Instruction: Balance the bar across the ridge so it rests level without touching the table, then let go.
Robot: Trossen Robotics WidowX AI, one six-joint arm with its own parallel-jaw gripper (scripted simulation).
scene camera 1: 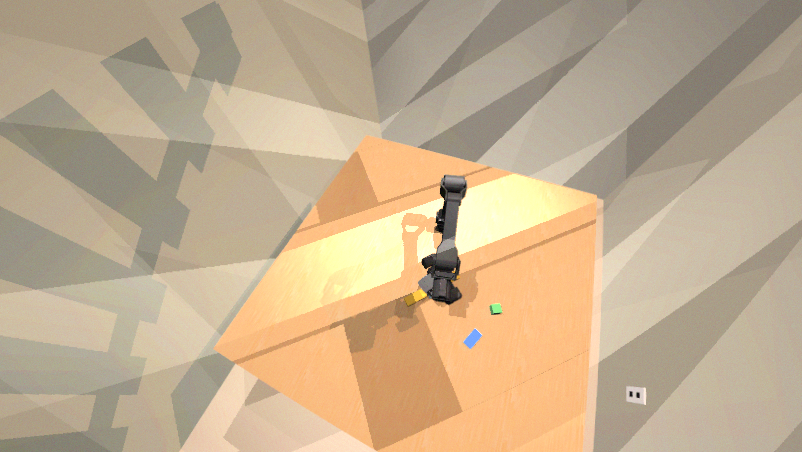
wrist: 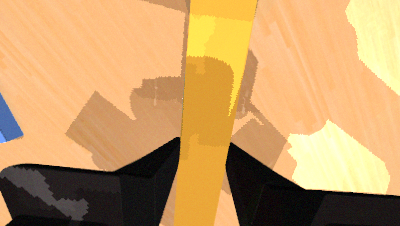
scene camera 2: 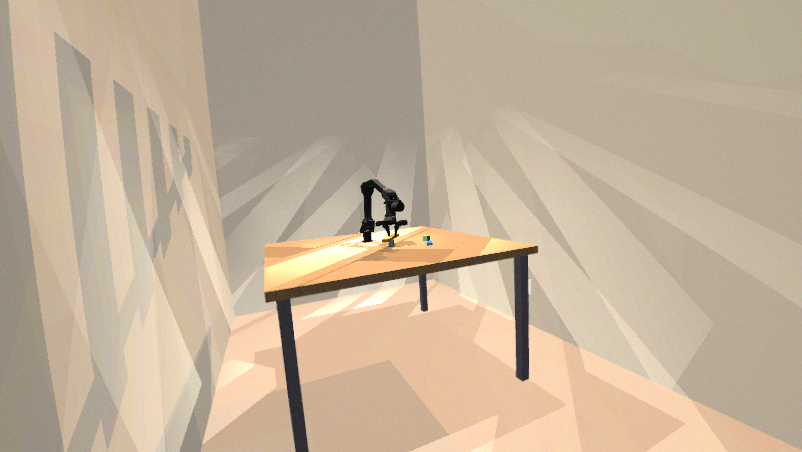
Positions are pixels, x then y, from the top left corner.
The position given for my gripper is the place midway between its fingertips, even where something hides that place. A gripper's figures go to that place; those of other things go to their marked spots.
My gripper (wrist: 203, 145): 0.11 m from the lens. A yellow bar (wrist: 217, 47) is 0.09 m from the lens.
